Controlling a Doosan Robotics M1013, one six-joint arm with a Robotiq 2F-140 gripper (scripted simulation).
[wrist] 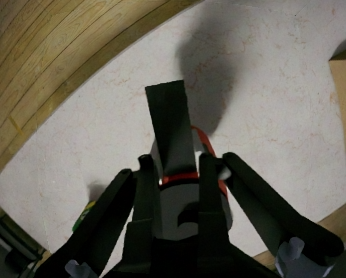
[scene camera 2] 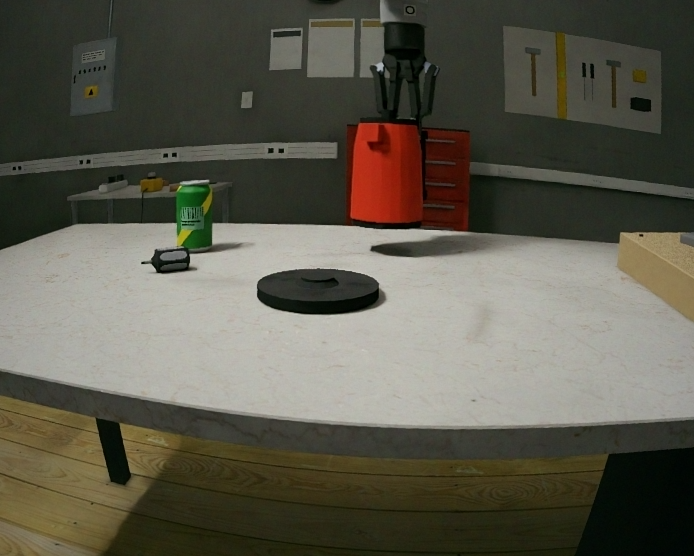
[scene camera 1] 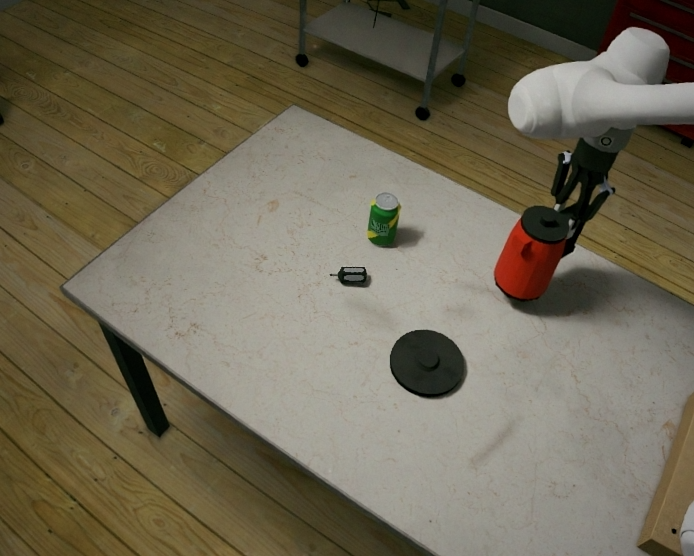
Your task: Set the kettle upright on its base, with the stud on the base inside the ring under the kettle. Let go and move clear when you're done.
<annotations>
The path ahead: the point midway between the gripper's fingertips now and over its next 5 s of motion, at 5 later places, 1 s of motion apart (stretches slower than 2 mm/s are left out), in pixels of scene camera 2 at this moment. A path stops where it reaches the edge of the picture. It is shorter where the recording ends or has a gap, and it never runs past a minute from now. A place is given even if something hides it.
My gripper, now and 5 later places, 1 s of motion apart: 404, 152; 401, 152; 390, 153; 371, 154; 353, 156; 347, 156
</annotations>
